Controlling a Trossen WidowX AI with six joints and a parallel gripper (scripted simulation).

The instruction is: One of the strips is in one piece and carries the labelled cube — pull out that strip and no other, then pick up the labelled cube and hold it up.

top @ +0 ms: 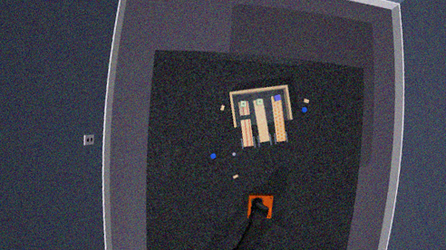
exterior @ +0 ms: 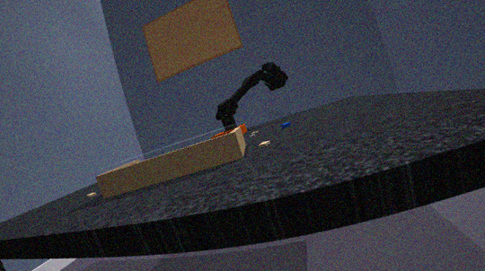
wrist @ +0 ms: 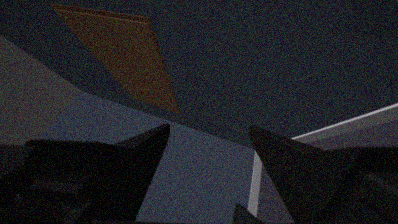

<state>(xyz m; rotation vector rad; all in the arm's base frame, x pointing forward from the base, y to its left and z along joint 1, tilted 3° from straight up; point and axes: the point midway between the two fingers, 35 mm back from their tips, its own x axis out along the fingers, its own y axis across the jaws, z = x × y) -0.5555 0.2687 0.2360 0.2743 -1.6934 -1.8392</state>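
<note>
Right now the strip is 1050 mm ahead of my gripper tip, 410 mm to the right of it and 300 mm below it.
</note>
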